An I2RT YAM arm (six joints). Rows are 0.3 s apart.
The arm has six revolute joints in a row. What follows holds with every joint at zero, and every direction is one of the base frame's. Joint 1 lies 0.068 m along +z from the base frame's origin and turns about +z. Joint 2 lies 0.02 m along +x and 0.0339 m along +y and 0.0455 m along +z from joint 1 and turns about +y. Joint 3 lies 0.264 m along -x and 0.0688 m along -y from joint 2 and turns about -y. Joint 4 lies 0.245 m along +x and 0.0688 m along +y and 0.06 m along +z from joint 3 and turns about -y. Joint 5 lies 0.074 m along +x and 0.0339 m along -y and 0.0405 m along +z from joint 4 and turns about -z. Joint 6 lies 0.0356 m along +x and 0.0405 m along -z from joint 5 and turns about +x. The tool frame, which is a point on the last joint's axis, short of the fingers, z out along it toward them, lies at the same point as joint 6; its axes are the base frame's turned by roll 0, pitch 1.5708 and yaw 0 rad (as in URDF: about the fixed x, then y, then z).
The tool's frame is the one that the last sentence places.
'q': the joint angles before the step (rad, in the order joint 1, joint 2, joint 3, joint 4, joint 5, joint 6). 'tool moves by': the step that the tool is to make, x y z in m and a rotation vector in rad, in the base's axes. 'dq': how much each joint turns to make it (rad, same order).
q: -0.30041 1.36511 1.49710 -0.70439 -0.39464 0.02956
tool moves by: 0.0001 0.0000 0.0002 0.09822 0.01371 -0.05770
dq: 0.00011 -0.00014 -0.00014 0.00231 0.00010 0.11566
